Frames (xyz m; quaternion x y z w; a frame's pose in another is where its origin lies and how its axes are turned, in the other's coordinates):
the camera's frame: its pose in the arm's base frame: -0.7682 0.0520 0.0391 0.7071 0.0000 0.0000 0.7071
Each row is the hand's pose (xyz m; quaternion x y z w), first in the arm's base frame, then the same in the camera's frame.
Working: the arm's base frame: its pose in the camera's frame: 0.7682 -0.0391 0.0520 -0.7071 0.0000 0.0000 0.7071

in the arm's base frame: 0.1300 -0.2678 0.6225 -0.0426 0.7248 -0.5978 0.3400
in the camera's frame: 0.8982 0.5834 0.3198 -0.2705 0.0898 -0.9352 0.2103
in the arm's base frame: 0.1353 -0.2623 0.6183 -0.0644 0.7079 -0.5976 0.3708
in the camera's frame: 0.9035 0.5792 0.3143 -0.3078 0.0780 -0.9232 0.2167
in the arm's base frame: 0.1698 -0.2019 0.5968 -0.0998 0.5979 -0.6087 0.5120
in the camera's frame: 0.9380 0.5577 0.2539 -0.4326 -0.0076 -0.8532 0.2915
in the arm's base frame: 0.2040 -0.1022 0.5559 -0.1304 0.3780 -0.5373 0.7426
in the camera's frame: 0.9722 0.5168 0.1542 -0.6173 -0.1126 -0.6472 0.4329
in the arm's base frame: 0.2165 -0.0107 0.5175 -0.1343 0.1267 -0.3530 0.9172
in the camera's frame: 0.9847 0.4784 0.0627 -0.7435 -0.1600 -0.3392 0.5536
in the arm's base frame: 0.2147 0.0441 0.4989 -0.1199 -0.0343 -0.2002 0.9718
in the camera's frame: 0.9829 0.4598 0.0079 -0.7719 -0.1658 -0.1173 0.6024
